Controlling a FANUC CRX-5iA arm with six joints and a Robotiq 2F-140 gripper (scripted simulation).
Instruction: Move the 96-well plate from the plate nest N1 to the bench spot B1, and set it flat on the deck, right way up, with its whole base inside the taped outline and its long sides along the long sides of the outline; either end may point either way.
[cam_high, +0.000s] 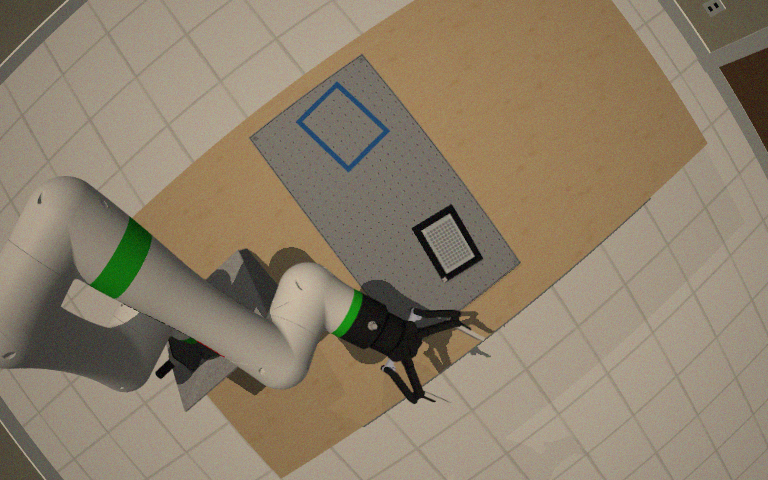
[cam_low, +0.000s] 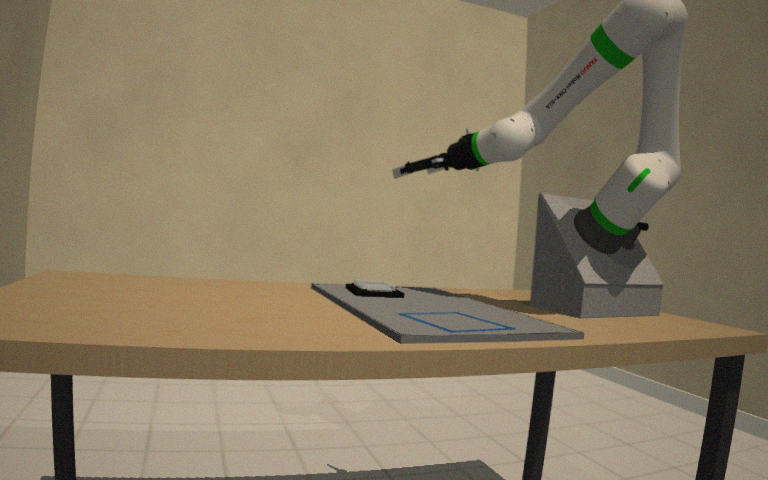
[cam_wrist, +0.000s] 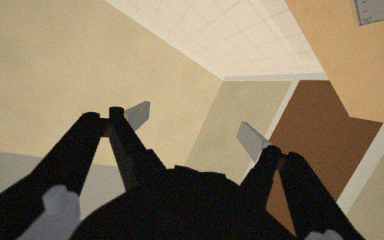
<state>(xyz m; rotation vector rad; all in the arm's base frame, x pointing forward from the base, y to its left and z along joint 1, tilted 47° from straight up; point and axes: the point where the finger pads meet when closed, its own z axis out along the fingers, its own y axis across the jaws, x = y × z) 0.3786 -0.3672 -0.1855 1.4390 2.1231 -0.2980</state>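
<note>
My hand is 170 mm short of the white 96-well plate, 170 mm to the right of it and 330 mm above it. The rest, counted from my hand: black plate nest (170 mm ahead, 170 mm to the left, 340 mm below).
</note>
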